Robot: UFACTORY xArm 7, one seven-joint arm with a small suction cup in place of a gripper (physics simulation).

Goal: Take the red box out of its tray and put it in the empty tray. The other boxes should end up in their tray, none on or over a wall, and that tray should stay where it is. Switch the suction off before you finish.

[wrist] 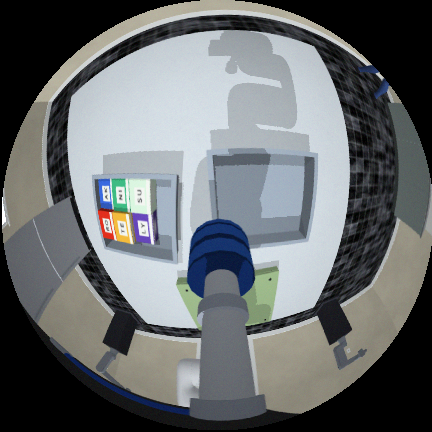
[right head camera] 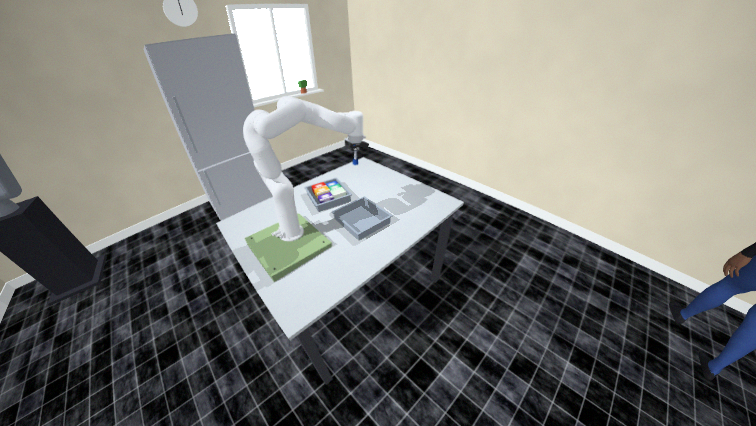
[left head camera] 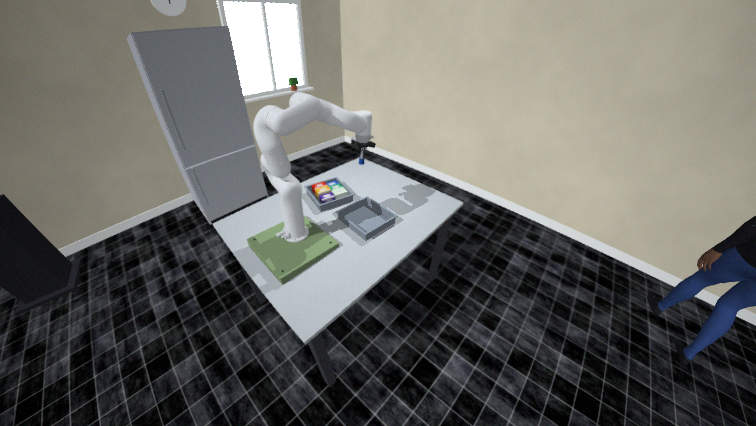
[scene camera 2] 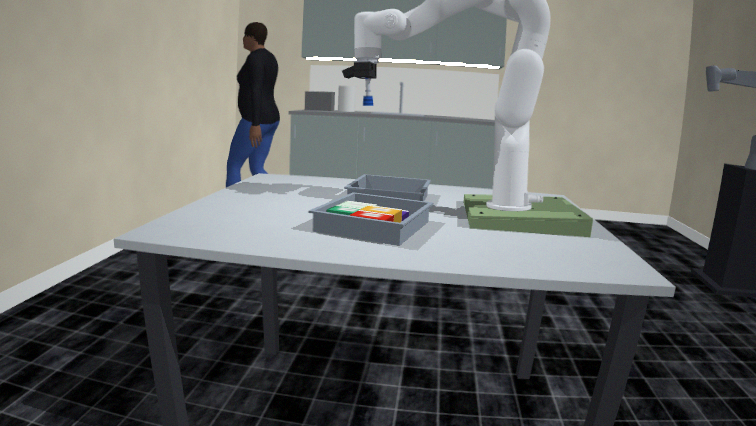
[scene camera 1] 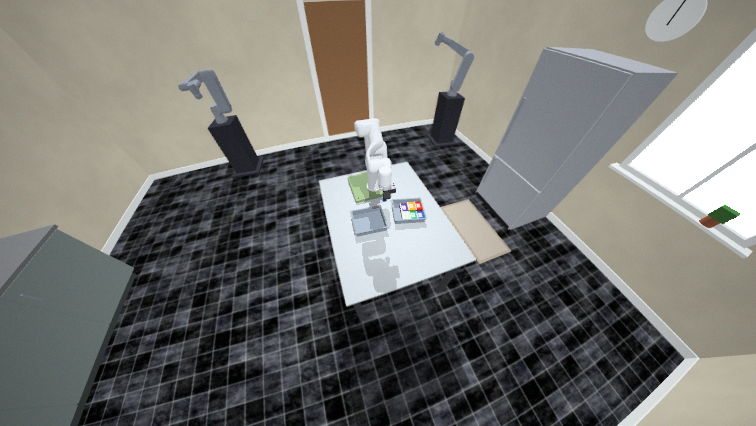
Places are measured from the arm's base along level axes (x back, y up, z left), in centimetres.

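Where they show: end effector, tool point: [wrist: 218,245] [right head camera: 355,163] [left head camera: 361,163] [scene camera 2: 368,105] [scene camera 1: 384,200]; arm's base, origin of the base link: [right head camera: 291,233] [left head camera: 296,233] [scene camera 2: 508,206] [scene camera 1: 373,186].
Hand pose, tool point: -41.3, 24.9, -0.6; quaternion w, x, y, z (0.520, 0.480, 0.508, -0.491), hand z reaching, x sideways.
Note:
Each offset is from my tool point to the top centre of the thing, as dx, dy, dz. Level surfaces: height alone.
The red box @[+9.8, -23.4, +30.6] [wrist: 106,225] [scene camera 2: 371,216] sits at one end of a row in the grey tray @[+8.4, -23.5, +22.0] [wrist: 173,220] [scene camera 2: 359,231] [left head camera: 339,203], beside the orange box @[+10.6, -23.4, +25.0] [wrist: 123,227]. The purple box @[+11.4, -24.9, +19.3] [wrist: 145,228] ends that row. The blue box @[+1.3, -25.1, +29.4] [wrist: 105,194], green box @[+2.1, -24.4, +23.7] [wrist: 120,194] and pale green box @[+3.0, -24.4, +18.1] [wrist: 141,195] form the other row. All lie inside the walls. The empty grey tray @[+5.5, -23.5, -10.5] [wrist: 311,200] [left head camera: 378,228] [scene camera 1: 368,221] stands beside it, apart. My gripper, a blue suction cup [wrist: 220,232] [scene camera 2: 368,101] [left head camera: 361,161] [right head camera: 355,162], hangs high above the table with nothing on it, so it is open.
The green base plate [scene camera 2: 529,224] [left head camera: 264,256] carries the arm on the table @[dy -28.5] [scene camera 2: 238,232]. A fridge [left head camera: 190,105] stands beyond the table, and a person [scene camera 2: 259,84] stands behind it in scene camera 2. The arm's shadow falls across the table and the empty tray.

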